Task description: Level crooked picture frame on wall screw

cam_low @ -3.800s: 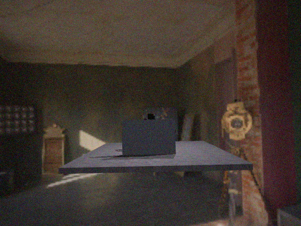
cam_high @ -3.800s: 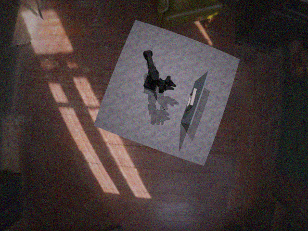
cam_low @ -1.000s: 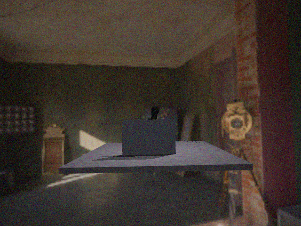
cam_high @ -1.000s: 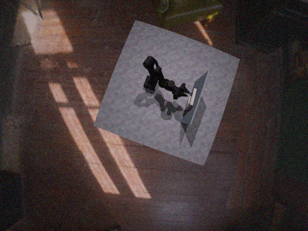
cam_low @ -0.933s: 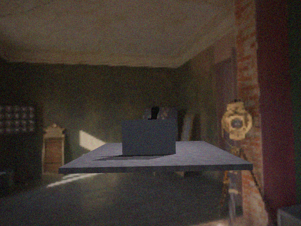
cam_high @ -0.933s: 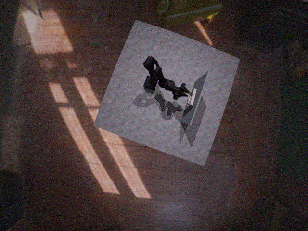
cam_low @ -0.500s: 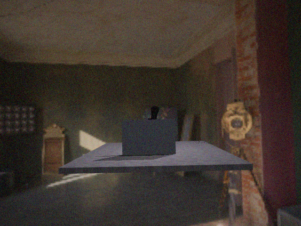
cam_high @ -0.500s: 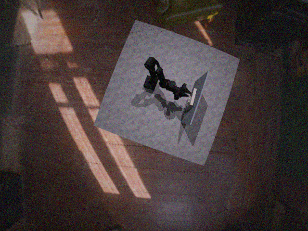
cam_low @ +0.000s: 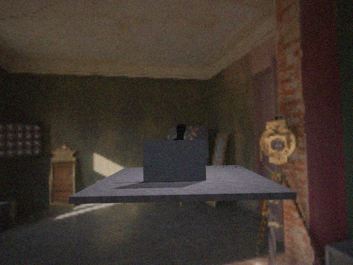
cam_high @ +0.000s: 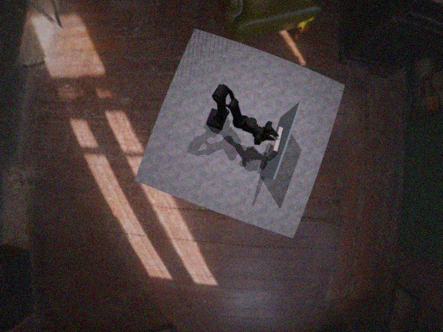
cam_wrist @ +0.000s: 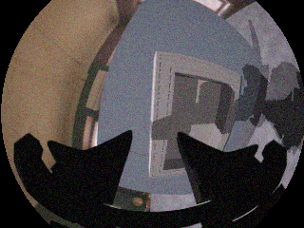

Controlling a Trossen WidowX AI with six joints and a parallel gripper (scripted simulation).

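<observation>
Now: the picture frame 5 cm below my gripper tip, 3 cm ahead of it and 1 cm to the right of it. From my gripper tip the other things lie so: wall panel 6 cm below, 3 cm ahead, 1 cm to the right.
</observation>
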